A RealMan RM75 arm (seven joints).
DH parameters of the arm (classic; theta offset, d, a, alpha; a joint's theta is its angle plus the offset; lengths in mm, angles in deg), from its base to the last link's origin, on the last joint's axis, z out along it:
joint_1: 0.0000 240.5 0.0 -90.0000
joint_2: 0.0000 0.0 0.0 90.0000
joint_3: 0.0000 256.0 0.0 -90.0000
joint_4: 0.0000 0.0 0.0 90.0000
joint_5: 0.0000 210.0 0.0 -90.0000
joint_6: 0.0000 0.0 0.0 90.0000
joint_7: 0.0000 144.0 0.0 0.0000
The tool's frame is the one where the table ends.
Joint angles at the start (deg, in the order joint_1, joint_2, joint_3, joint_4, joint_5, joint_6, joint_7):
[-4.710 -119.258 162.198 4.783 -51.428 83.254 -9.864]
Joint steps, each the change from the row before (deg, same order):
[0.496 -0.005 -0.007 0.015 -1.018 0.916 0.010]
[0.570 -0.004 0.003 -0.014 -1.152 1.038 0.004]
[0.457 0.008 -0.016 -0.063 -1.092 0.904 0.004]
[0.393 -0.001 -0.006 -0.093 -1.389 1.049 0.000]
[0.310 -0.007 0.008 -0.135 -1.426 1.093 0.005]
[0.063 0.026 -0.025 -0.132 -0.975 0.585 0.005]
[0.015 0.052 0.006 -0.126 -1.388 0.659 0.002]
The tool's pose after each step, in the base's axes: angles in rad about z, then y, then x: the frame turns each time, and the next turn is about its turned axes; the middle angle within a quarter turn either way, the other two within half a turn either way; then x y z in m. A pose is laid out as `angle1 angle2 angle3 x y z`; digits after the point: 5 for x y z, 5 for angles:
0.09501 -0.71192 -2.01181 -0.36862 0.16803 -0.04806
0.08031 -0.72214 -1.97900 -0.36952 0.16540 -0.04440
0.06599 -0.72943 -1.94771 -0.37056 0.16333 -0.04078
0.04604 -0.73699 -1.90871 -0.37154 0.16177 -0.03636
0.02302 -0.74290 -1.86815 -0.37234 0.16059 -0.03174
0.00800 -0.74422 -1.84152 -0.37312 0.16069 -0.02843
-0.01119 -0.74539 -1.80629 -0.37422 0.16126 -0.02406

